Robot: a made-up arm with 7 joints. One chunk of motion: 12 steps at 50 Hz.
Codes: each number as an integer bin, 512 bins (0 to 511) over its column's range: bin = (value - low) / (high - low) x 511, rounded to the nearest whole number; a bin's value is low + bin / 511 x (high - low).
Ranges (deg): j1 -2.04..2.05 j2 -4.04..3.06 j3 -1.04..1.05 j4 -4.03..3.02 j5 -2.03..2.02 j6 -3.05..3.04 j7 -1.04..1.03
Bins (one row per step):
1: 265 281 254 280 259 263 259
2: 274 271 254 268 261 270 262
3: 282 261 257 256 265 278 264
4: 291 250 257 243 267 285 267
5: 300 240 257 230 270 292 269
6: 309 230 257 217 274 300 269
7: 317 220 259 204 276 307 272
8: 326 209 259 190 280 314 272
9: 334 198 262 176 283 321 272
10: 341 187 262 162 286 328 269
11: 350 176 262 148 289 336 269
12: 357 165 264 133 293 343 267
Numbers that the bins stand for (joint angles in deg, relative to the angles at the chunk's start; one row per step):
1: 0.08 -0.14 0.00 -0.17 0.02 0.08 0.01
2: 0.15 -0.27 0.00 -0.33 0.04 0.17 0.02
3: 0.22 -0.41 0.01 -0.50 0.07 0.26 0.03
4: 0.29 -0.57 0.01 -0.68 0.09 0.35 0.04
5: 0.36 -0.71 0.01 -0.86 0.11 0.43 0.05
6: 0.43 -0.84 0.01 -1.04 0.14 0.53 0.05
7: 0.50 -0.98 0.02 -1.22 0.16 0.61 0.06
8: 0.57 -1.14 0.02 -1.41 0.19 0.69 0.06
9: 0.63 -1.29 0.03 -1.60 0.21 0.78 0.06
10: 0.69 -1.44 0.03 -1.79 0.24 0.86 0.05
11: 0.76 -1.59 0.03 -1.99 0.26 0.95 0.05
12: 0.82 -1.75 0.04 -2.20 0.29 1.04 0.04

